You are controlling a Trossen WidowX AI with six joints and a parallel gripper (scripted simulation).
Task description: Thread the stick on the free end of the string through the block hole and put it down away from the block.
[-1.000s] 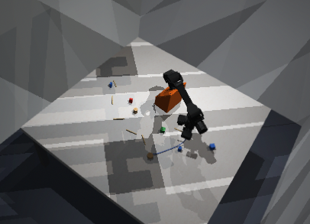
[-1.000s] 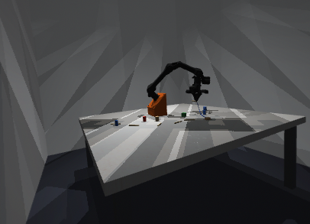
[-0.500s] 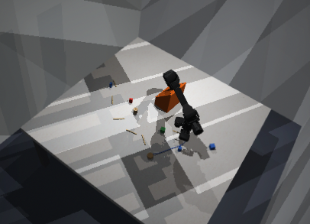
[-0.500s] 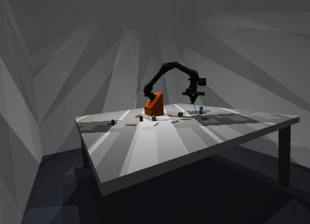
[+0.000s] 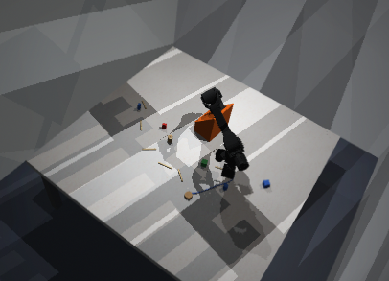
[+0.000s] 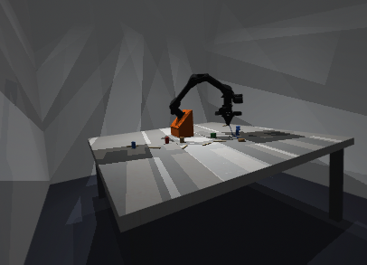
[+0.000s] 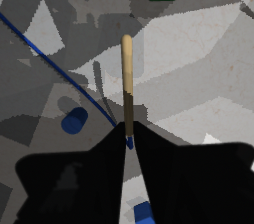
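My gripper tip is 140 mm to the left of the green block, 50 mm above it and 20 mm short of it. Round my gripper tip: blue cylinder (50 mm below, 50 mm ahead, 40 mm to the left); thin wooden stick (10 mm to the right, 10 mm ahead); blue cube (190 mm to the left, 120 mm behind, 50 mm below).
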